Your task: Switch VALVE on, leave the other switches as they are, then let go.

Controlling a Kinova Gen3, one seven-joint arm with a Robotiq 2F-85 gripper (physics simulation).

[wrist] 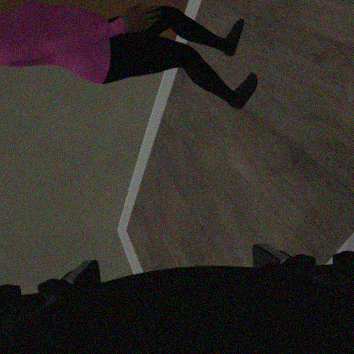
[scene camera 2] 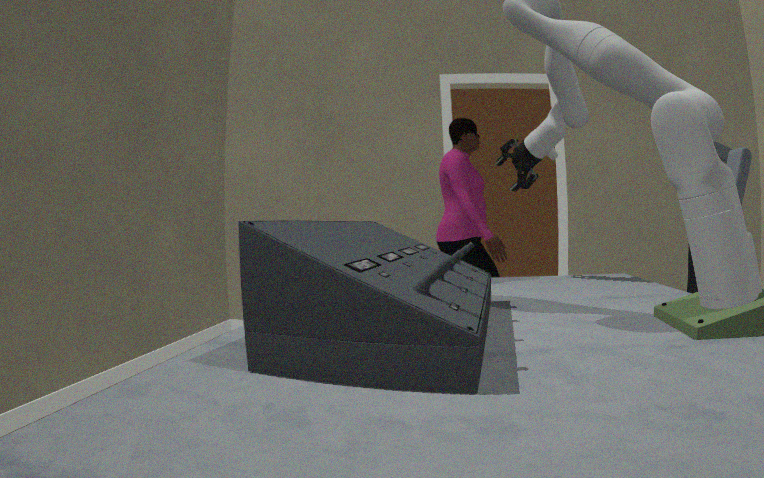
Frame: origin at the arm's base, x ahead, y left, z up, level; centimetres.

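Seen in the pictures: gripper, fingertip midpoint: (scene camera 2: 504,177); arm's base, link origin: (scene camera 2: 728,298).
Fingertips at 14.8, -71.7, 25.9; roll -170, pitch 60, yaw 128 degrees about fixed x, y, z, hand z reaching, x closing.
Offsets run from my fingertips to a thing's top centre, as dx, dy, dz. "*": to the spot under its first point. Level surfaces: height alone.
A dark grey console (scene camera 2: 360,315) with a sloped top stands on the table in the scene view. A thick dark switch handle {* +32.6, +75.7, -18.5} (scene camera 2: 445,268) sticks up from its slope, tilted toward the arm's side. Other switches behind it are mostly hidden. Small label plates and several framed pale windows {* +41.4, +72.5, -18.1} (scene camera 2: 362,264) are on the slope; no lettering is readable, so I cannot tell which switch is VALVE or how it is set. My gripper (scene camera 2: 508,174) (wrist: 176,270) is open and empty, in the air above and to the right of the console, touching nothing. The console does not show in the wrist view.
The arm stands on a green base (scene camera 2: 678,321) at the right of the light blue-grey table {dz -30.2} (scene camera 2: 338,434). A person in a pink top (scene camera 2: 462,197) (wrist: 55,42) is behind the console, in front of a brown door (scene camera 2: 523,225). Walls stand at the left and back.
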